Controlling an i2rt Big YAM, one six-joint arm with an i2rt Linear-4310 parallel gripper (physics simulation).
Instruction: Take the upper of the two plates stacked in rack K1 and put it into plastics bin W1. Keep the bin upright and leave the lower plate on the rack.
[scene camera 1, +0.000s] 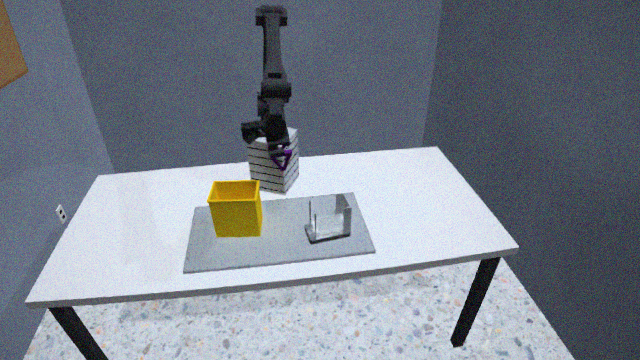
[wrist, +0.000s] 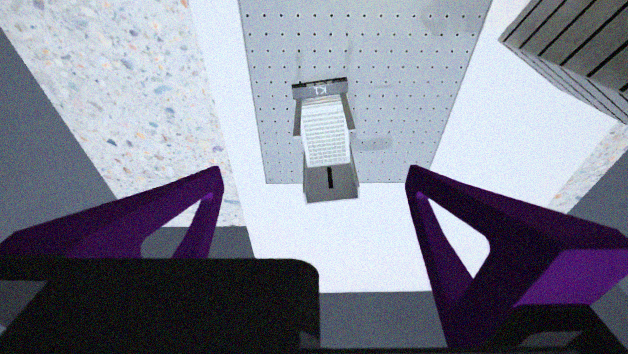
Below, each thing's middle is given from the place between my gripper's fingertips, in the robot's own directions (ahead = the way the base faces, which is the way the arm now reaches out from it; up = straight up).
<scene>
My hand is 260 mm above the yellow plastics bin W1 (scene camera 1: 235, 206), 170 mm to the left of it and 130 mm past it. From my hand the other things lie so: gridded plate (wrist: 325, 135) 310 mm below, 170 mm to the left, 10 mm behind.
</scene>
